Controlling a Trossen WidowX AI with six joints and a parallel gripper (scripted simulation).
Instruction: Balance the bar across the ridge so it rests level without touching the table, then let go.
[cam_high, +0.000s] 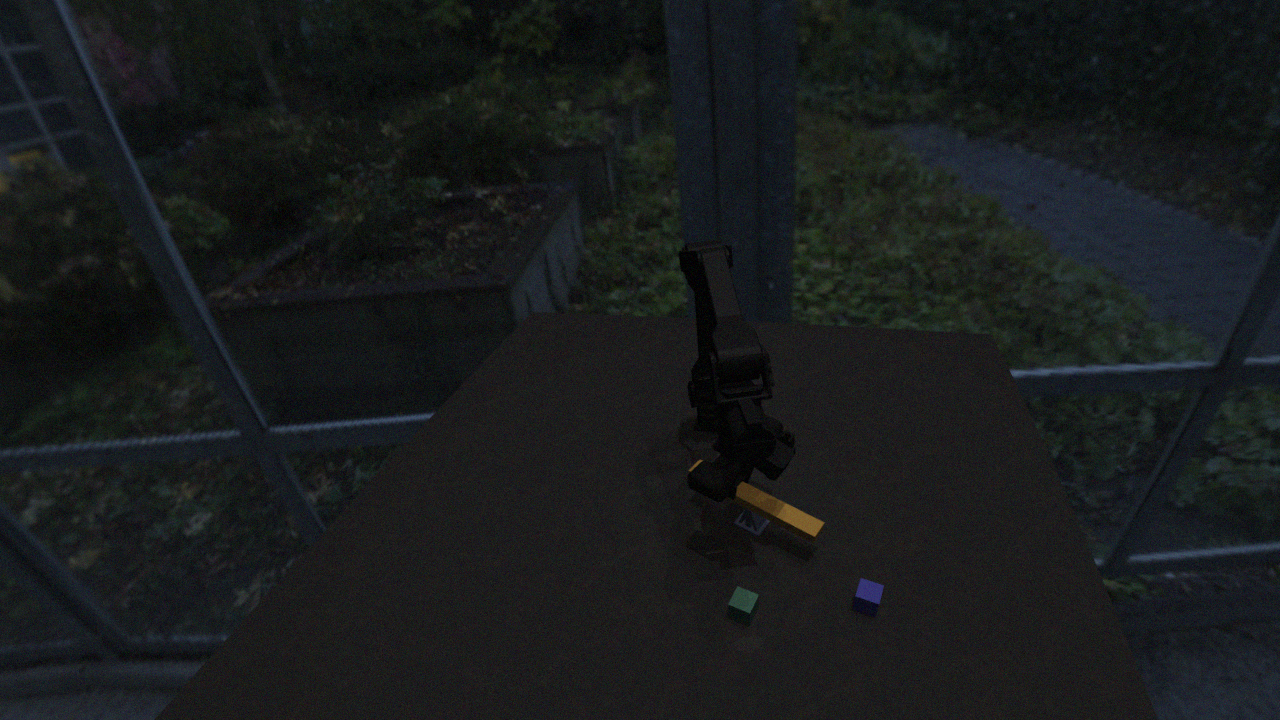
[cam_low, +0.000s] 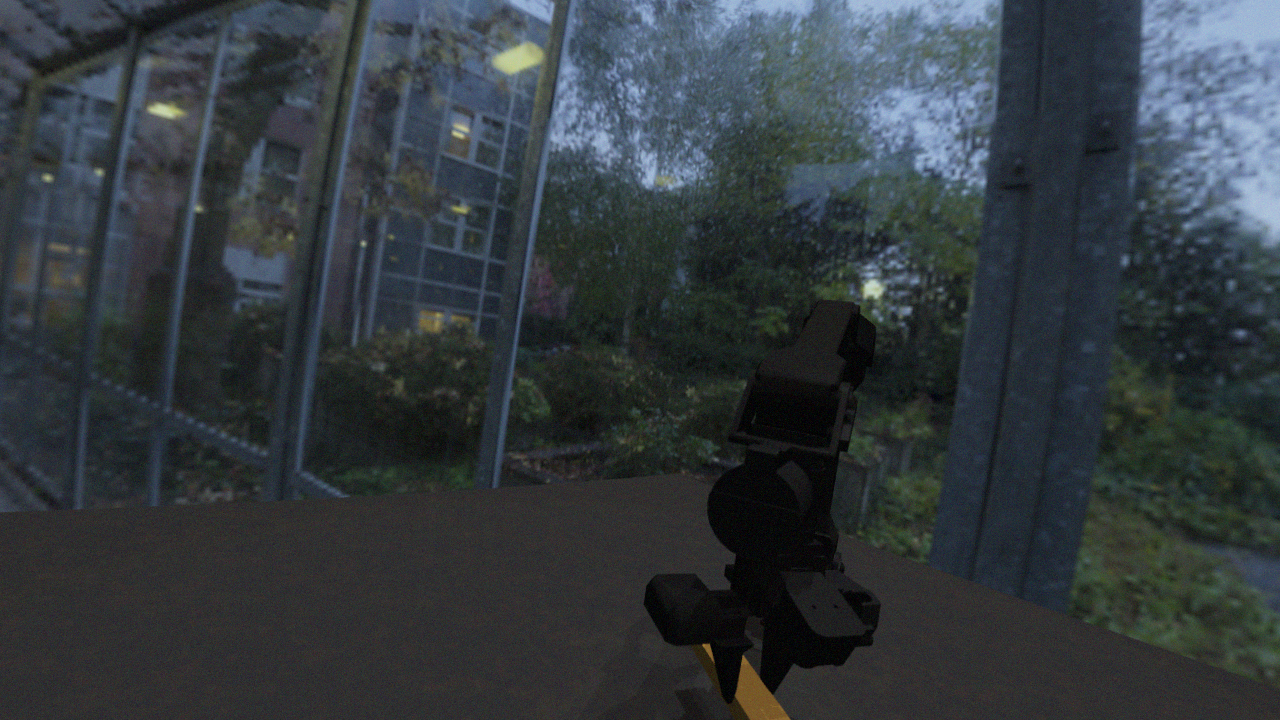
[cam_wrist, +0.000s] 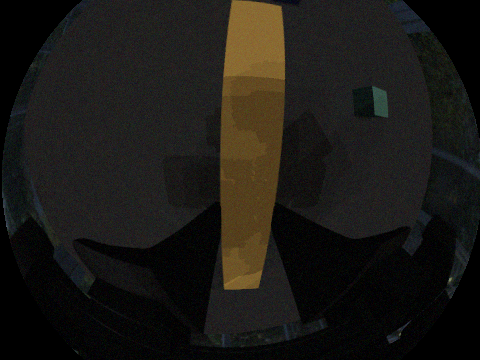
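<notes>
My gripper tip is 10 mm short of the yellow bar and 30 mm to the right of it. Also, from my gripper tip: purple cube: 140 mm ahead, 210 mm to the left, 40 mm below; then green cube: 180 mm ahead, 40 mm to the left, 40 mm below.
</notes>
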